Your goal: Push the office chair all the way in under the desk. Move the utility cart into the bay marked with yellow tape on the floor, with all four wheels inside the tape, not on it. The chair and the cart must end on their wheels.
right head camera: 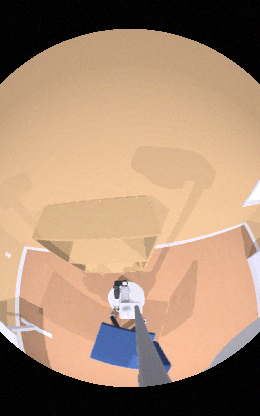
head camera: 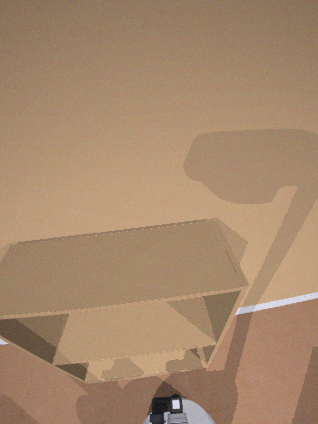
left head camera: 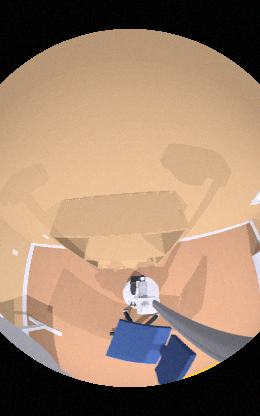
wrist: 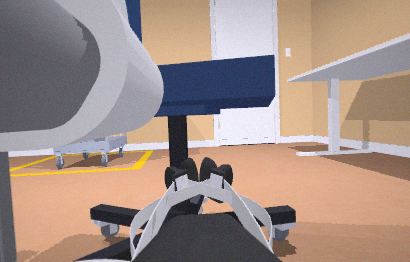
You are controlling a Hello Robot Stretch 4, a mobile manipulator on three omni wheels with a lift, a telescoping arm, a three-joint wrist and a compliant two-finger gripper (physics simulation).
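Frame: origin at the robot's base, x down, y ahead, z right, level; millimetres.
Where they show: gripper, fingertip midpoint: (right head camera: 116, 310) (left head camera: 132, 306) (wrist: 198, 172).
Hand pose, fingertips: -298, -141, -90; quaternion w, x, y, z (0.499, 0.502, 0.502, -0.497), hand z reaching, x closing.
Things, the pixels of their top centre, and the offset from my fingertips, as dx, dy, dz. "pt": a spot on its surface instead. Level surfaces: height alone.
- blue office chair at a spot on its surface: (wrist: 215, 86) pt -104, -137, -33
- desk at its surface level: dx -369
- tan bookcase at a spot on its surface: (head camera: 125, 270) (left head camera: 123, 216) pt -734, +584, -32
The blue office chair (left head camera: 139, 342) (right head camera: 114, 345) (wrist: 215, 86) stands upright on its castors behind the robot's round base in the head views. In the wrist view its black column and star base are straight ahead of my gripper (wrist: 199, 173). The gripper is low, its dark fingertips close together with nothing seen between them; whether they touch the chair is unclear. The desk (wrist: 370, 56) is at the right of the wrist view, apart from the chair. The grey utility cart (wrist: 92, 145) stands on its wheels at the left, within the yellow tape outline (wrist: 145, 160); its upper part is hidden.
A tan bookcase (head camera: 125, 270) (left head camera: 120, 215) (right head camera: 100, 220) stands against the wall, close in front of the robot's base. A white door (wrist: 245, 30) is in the far wall. The desk's pale foot (left head camera: 46, 327) is at the lower left. A large grey robot part blocks the wrist view's upper left.
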